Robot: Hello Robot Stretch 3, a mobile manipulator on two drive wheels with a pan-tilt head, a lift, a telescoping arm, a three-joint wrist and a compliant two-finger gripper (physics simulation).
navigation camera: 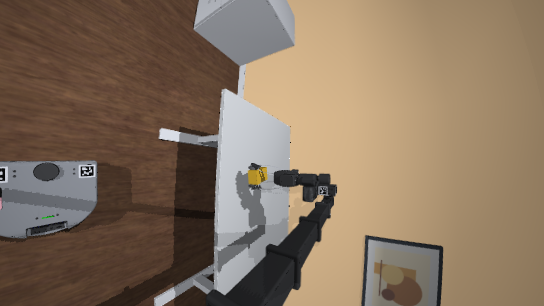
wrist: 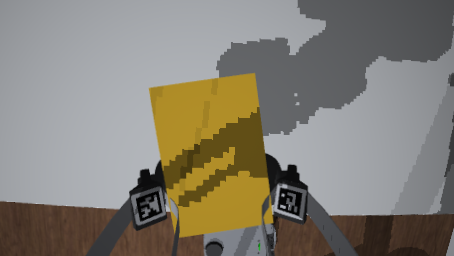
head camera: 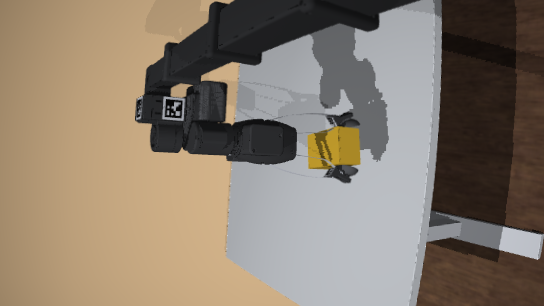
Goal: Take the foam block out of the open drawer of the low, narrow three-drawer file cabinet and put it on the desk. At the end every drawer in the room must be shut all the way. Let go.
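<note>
The yellow foam block (head camera: 348,145) (navigation camera: 257,176) (wrist: 210,115) is held between the two fingertips of my gripper (head camera: 343,149) (navigation camera: 255,176) (wrist: 219,171). The gripper is shut on it, one finger on each side. The block is over the light grey desk (head camera: 320,225) (navigation camera: 250,130) (wrist: 90,75), inside its edges in the head view. The shadow on the desk top lies apart from the block, so the block appears raised above the surface. The block looks slightly turned in the wrist view. The open drawer does not show in these views.
A light grey box-shaped cabinet (navigation camera: 247,30) stands beyond the desk's far end; its drawers cannot be made out. My base (navigation camera: 55,200) is on the floor in front of the desk. A framed picture (navigation camera: 402,275) hangs on the wall behind the telescoping arm (navigation camera: 280,260).
</note>
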